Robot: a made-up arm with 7 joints.
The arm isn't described. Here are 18 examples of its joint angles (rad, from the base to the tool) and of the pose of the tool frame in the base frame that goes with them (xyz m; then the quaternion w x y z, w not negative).
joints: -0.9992 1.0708 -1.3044 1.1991 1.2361 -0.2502 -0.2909
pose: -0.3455 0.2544 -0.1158 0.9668 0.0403 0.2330 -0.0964
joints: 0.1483 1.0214 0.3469 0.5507 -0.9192 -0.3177 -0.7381
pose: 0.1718 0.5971 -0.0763 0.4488 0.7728 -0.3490 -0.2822
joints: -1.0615 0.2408 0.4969 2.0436 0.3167 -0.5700 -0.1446
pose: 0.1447 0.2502 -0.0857 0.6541 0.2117 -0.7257 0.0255
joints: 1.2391 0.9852 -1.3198 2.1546 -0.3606 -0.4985 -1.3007
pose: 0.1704 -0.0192 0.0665 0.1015 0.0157 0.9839 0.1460
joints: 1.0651 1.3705 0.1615 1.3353 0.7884 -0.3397 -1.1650
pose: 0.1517 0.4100 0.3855 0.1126 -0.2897 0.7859 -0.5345
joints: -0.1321 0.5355 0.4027 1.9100 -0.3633 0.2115 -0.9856
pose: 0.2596 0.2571 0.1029 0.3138 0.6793 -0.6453 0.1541
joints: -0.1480 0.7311 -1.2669 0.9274 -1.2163 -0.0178 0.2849
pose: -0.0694 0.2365 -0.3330 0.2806 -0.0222 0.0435 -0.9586
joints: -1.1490 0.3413 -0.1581 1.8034 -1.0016 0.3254 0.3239
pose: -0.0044 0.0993 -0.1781 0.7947 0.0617 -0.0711 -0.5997
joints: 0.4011 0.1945 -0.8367 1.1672 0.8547 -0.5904 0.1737
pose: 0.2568 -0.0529 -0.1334 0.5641 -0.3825 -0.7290 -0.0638
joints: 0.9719 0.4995 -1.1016 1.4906 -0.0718 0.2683 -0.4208
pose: 0.2886 -0.0283 0.0120 0.4299 0.2685 -0.7702 -0.3871
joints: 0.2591 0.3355 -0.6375 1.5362 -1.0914 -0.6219 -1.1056
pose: 0.2735 0.0008 -0.0479 0.0725 0.1714 -0.9593 -0.2126
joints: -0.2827 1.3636 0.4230 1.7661 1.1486 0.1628 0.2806
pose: 0.2768 0.2493 0.1310 0.7002 -0.0358 -0.6815 -0.2099
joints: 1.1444 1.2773 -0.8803 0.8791 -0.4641 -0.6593 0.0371
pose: 0.3272 0.4925 0.0767 0.3999 0.5038 -0.4718 -0.6031
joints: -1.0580 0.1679 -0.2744 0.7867 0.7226 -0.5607 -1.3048
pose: -0.2949 0.1335 -0.2723 0.7406 0.6294 0.0303 0.2332
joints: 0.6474 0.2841 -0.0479 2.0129 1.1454 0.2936 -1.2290
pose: 0.2022 0.1201 0.2680 0.5695 -0.1448 -0.6760 0.4447
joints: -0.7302 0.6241 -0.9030 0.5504 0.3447 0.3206 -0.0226
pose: -0.2941 0.2940 -0.2672 0.8662 0.0746 0.3561 -0.3424
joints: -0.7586 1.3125 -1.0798 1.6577 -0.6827 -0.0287 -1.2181
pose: -0.1566 0.2078 -0.1793 0.5166 0.1255 -0.5487 -0.6452
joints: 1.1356 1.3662 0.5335 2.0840 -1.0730 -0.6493 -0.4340
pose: -0.0312 0.1767 0.3993 0.4845 -0.7975 0.2840 0.2204
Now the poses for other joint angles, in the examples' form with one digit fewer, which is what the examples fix.
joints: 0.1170 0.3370 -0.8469 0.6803 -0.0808 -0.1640 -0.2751
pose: 0.123 0.129 -0.356 0.805 0.118 -0.407 -0.415
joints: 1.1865 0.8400 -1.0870 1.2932 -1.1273 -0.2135 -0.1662
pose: 0.393 0.167 0.052 0.036 0.566 -0.462 -0.682
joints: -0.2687 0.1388 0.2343 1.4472 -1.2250 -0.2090 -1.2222
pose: 0.238 0.238 -0.148 0.312 0.678 -0.649 -0.145
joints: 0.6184 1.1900 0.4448 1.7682 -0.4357 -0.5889 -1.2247
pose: 0.172 0.290 0.361 0.400 -0.490 0.771 -0.075
